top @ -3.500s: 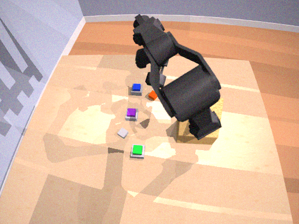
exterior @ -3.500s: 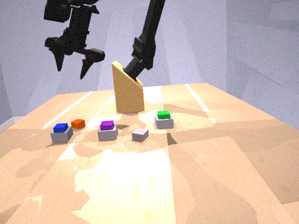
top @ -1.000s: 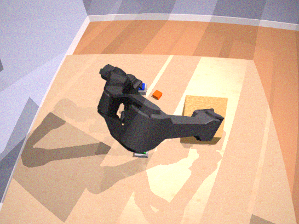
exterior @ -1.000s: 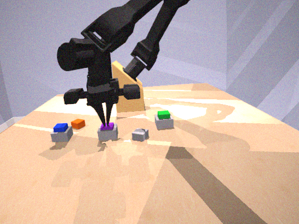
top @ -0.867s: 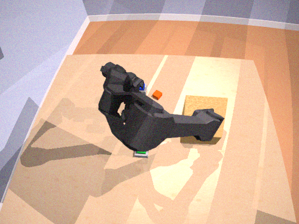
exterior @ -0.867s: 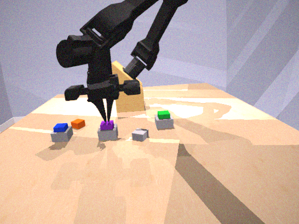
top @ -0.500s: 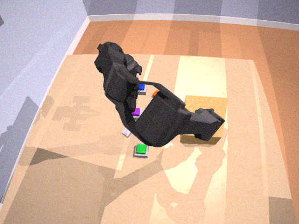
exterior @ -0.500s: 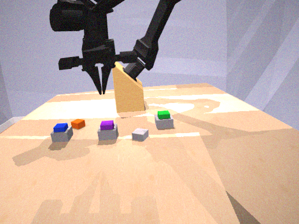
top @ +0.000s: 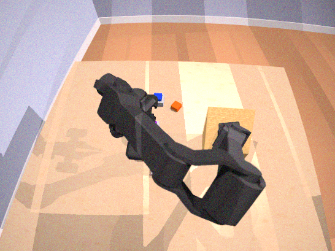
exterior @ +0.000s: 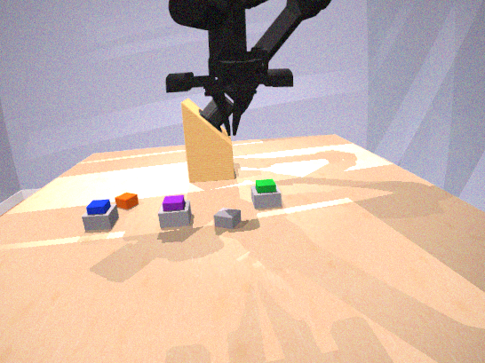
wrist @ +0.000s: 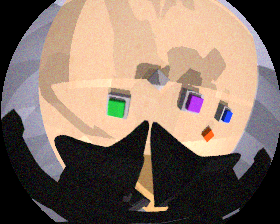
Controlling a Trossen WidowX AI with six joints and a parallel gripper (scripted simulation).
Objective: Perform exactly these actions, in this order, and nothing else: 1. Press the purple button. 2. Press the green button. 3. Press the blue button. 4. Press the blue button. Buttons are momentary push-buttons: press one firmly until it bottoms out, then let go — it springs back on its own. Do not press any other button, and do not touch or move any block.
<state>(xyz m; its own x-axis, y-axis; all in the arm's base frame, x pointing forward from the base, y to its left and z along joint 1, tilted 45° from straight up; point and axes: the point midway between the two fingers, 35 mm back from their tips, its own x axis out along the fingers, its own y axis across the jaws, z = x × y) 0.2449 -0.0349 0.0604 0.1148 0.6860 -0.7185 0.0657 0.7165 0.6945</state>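
My gripper tip is now 30 mm past the green button, 60 mm to the right of it and 100 mm above it. The rest, counted from my gripper tip: orange block 90 mm behind, 200 mm to the right, 120 mm below; purple button 100 mm to the right, 100 mm below; small grey block 40 mm ahead, 20 mm to the right, 120 mm below.
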